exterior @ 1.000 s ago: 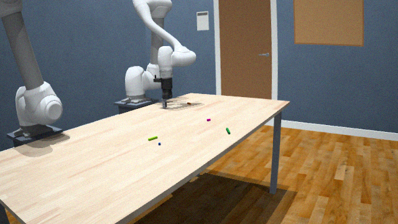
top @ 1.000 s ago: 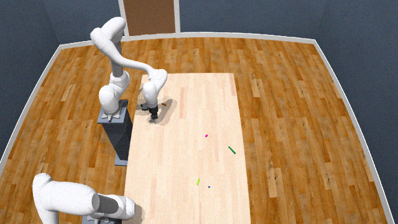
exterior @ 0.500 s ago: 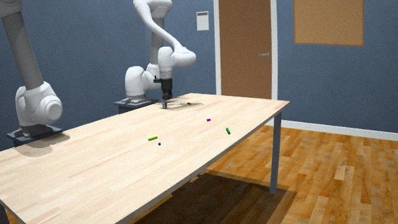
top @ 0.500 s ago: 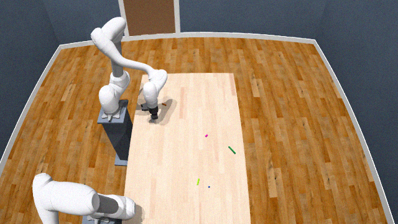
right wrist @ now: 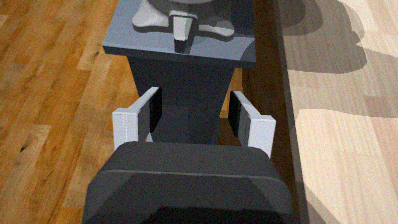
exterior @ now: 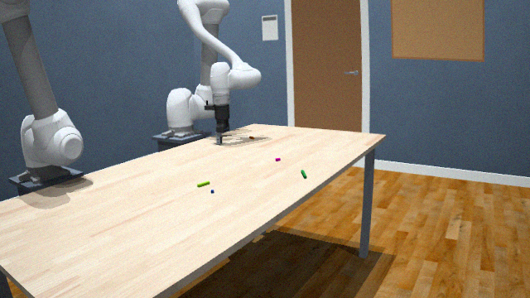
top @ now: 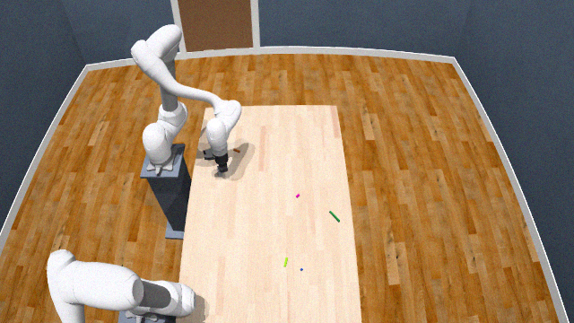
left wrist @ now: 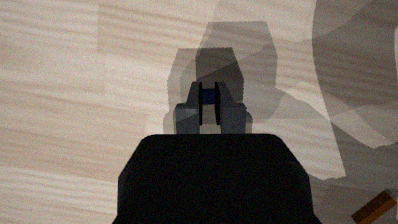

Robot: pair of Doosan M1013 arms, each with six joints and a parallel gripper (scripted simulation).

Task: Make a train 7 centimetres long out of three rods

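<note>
Right now the magenta rod is 43 cm ahead of my left hand, 16 cm to the right of it and 2 cm below it. From my left hand the other things lie so: orange rod 18 cm to the left, 9 cm ahead, 2 cm below; lime rod 56 cm to the right, 34 cm ahead, 2 cm below; green rod 61 cm ahead, 31 cm to the right, 2 cm below.
</note>
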